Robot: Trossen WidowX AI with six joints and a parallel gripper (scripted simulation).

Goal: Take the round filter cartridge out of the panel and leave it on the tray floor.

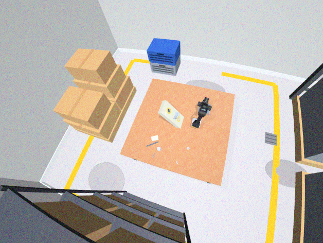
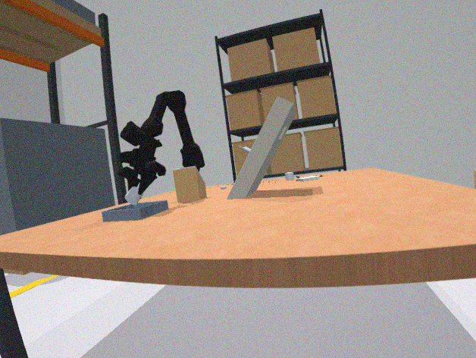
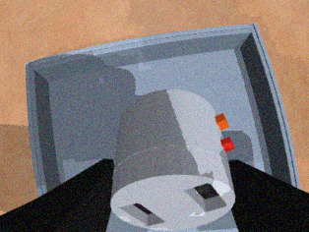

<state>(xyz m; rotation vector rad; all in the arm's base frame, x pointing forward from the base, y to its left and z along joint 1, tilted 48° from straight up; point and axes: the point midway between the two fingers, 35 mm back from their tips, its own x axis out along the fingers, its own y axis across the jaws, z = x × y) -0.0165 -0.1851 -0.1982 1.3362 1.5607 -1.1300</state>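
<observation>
The round filter cartridge is right at my gripper tip. Round my gripper tip: white card (67 cm to the left, 44 cm ahead, 6 cm below); shallow grey-blue tray (6 cm below); service panel (34 cm ahead, 33 cm to the left, 10 cm above).
</observation>
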